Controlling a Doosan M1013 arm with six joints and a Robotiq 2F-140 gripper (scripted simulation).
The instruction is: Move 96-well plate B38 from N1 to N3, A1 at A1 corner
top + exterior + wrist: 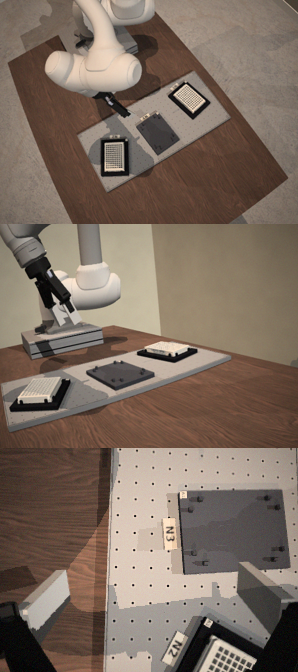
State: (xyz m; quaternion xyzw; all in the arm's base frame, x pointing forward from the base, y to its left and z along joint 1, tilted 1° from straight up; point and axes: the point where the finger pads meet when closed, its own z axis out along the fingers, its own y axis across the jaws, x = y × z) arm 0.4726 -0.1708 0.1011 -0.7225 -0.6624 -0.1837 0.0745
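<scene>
My gripper is now 130 mm short of the white 96-well plate B38, 270 mm to the right of it and 130 mm above it. From my hand the other things lie so: N3 label: 50 mm ahead, 60 mm to the left, 150 mm below; N2 label: 40 mm ahead, 100 mm to the right, 150 mm below; dark grey landing nest N3: 150 mm ahead, 50 mm to the left, 150 mm below.
</scene>
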